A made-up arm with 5 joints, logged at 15 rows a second.
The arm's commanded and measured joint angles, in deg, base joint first. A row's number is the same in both.
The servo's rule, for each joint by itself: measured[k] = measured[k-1] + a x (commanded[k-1-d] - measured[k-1]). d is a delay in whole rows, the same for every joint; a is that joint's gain. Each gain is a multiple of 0.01, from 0.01 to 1. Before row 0 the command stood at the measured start. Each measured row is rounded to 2 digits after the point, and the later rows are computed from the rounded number. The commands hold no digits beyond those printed.
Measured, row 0:
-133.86 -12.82 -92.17 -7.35 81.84
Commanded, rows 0 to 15:
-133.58 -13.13 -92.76 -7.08 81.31
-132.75 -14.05 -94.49 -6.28 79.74
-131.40 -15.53 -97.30 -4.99 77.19
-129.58 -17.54 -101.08 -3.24 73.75
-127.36 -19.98 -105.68 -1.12 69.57
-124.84 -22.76 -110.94 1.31 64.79
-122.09 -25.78 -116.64 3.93 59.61
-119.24 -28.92 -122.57 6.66 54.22
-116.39 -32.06 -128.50 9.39 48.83
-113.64 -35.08 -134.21 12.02 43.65
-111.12 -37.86 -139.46 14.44 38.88
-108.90 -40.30 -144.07 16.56 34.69
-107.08 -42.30 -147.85 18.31 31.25
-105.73 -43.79 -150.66 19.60 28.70
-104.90 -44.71 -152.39 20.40 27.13
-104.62 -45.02 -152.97 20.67 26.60
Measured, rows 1 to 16:
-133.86 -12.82 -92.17 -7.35 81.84
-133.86 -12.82 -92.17 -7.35 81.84
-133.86 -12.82 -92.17 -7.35 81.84
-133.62 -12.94 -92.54 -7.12 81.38
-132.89 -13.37 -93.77 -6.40 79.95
-131.64 -14.21 -95.99 -5.19 77.55
-129.91 -15.51 -99.20 -3.51 74.24
-127.77 -17.25 -103.28 -1.45 70.18
-125.31 -19.40 -108.11 0.92 65.49
-122.61 -21.89 -113.48 3.51 60.37
-119.78 -24.63 -119.21 6.22 55.02
-116.93 -27.53 -125.06 8.95 49.63
-114.17 -30.47 -130.82 11.59 44.43
-111.61 -33.35 -136.26 14.04 39.60
-109.33 -36.06 -141.18 16.21 35.33
-107.44 -38.49 -145.38 18.02 31.78
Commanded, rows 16 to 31:
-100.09 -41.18 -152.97 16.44 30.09
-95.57 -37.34 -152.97 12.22 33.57
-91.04 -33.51 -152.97 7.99 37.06
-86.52 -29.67 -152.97 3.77 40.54
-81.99 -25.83 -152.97 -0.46 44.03
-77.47 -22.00 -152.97 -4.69 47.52
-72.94 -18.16 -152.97 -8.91 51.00
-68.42 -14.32 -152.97 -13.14 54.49
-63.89 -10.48 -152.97 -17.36 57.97
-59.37 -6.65 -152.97 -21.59 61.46
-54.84 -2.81 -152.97 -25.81 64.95
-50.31 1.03 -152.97 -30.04 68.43
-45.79 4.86 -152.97 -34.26 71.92
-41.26 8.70 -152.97 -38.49 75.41
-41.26 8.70 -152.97 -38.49 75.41
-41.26 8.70 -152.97 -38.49 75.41
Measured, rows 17 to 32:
-106.00 -40.56 -148.71 19.38 29.10
-105.08 -42.18 -151.03 20.26 27.39
-104.69 -43.29 -152.25 20.61 26.70
-100.83 -42.47 -152.70 17.02 29.65
-96.41 -40.47 -152.87 12.89 33.06
-91.90 -37.76 -152.93 8.68 36.54
-87.38 -34.60 -152.96 4.46 40.02
-82.85 -31.18 -152.97 0.23 43.51
-78.33 -27.60 -152.97 -4.00 47.00
-73.80 -23.92 -152.97 -8.22 50.48
-69.28 -20.18 -152.97 -12.45 53.97
-64.75 -16.40 -152.97 -16.67 57.45
-60.23 -12.60 -152.97 -20.90 60.94
-55.70 -8.78 -152.97 -25.12 64.43
-51.17 -4.95 -152.97 -29.35 67.91
-46.65 -1.12 -152.97 -33.57 71.40

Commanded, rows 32 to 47:
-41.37 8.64 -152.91 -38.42 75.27
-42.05 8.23 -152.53 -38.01 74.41
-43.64 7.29 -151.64 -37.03 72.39
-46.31 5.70 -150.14 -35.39 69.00
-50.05 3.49 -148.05 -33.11 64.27
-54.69 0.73 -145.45 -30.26 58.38
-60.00 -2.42 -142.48 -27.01 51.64
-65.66 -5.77 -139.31 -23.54 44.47
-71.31 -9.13 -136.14 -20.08 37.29
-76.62 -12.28 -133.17 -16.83 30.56
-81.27 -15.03 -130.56 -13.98 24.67
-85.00 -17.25 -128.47 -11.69 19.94
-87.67 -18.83 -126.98 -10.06 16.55
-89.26 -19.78 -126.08 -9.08 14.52
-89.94 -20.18 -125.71 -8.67 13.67
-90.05 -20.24 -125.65 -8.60 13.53
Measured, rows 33 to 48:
-42.12 2.71 -152.97 -37.80 74.89
-41.40 5.05 -152.97 -38.39 75.34
-41.28 6.47 -152.97 -38.48 75.40
-41.36 7.32 -152.93 -38.43 75.29
-41.94 7.67 -152.68 -38.07 74.52
-43.37 7.52 -152.02 -37.18 72.67
-45.84 6.81 -150.84 -35.64 69.48
-49.38 5.52 -149.08 -33.46 64.95
-53.84 3.65 -146.79 -30.71 59.23
-59.01 1.28 -144.07 -27.53 52.63
-64.60 -1.47 -141.07 -24.10 45.53
-70.24 -4.46 -137.96 -20.64 38.36
-75.60 -7.51 -134.94 -17.36 31.57
-80.36 -10.44 -132.18 -14.45 25.57
-84.26 -13.10 -129.84 -12.08 20.67
-87.12 -15.33 -128.04 -10.34 17.09

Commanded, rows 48 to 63:
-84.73 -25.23 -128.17 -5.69 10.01
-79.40 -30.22 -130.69 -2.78 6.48
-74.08 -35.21 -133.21 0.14 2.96
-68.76 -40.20 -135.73 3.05 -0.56
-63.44 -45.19 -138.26 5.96 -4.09
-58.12 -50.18 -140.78 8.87 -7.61
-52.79 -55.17 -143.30 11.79 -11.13
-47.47 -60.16 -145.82 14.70 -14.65
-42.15 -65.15 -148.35 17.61 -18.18
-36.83 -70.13 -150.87 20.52 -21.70
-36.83 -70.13 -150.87 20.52 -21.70
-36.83 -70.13 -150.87 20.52 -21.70
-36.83 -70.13 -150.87 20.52 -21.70
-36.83 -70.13 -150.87 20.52 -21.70
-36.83 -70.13 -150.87 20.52 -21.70
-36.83 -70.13 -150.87 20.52 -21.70
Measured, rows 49 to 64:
-88.92 -17.07 -126.81 -9.26 14.85
-89.78 -18.28 -126.12 -8.75 13.82
-90.01 -19.04 -125.82 -8.62 13.57
-85.57 -21.45 -127.30 -6.10 10.47
-80.39 -24.87 -129.44 -3.24 7.00
-75.09 -28.90 -131.82 -0.33 3.49
-69.77 -33.31 -134.28 2.58 -0.03
-64.45 -37.94 -136.79 5.49 -3.56
-59.13 -42.71 -139.30 8.40 -7.08
-53.80 -47.57 -141.82 11.32 -10.60
-48.48 -52.48 -144.34 14.23 -14.12
-43.16 -57.42 -146.87 17.14 -17.65
-37.84 -62.38 -149.39 20.05 -21.17
-36.99 -65.40 -150.32 20.45 -21.63
-36.86 -67.24 -150.67 20.51 -21.69
-36.83 -68.37 -150.80 20.52 -21.70

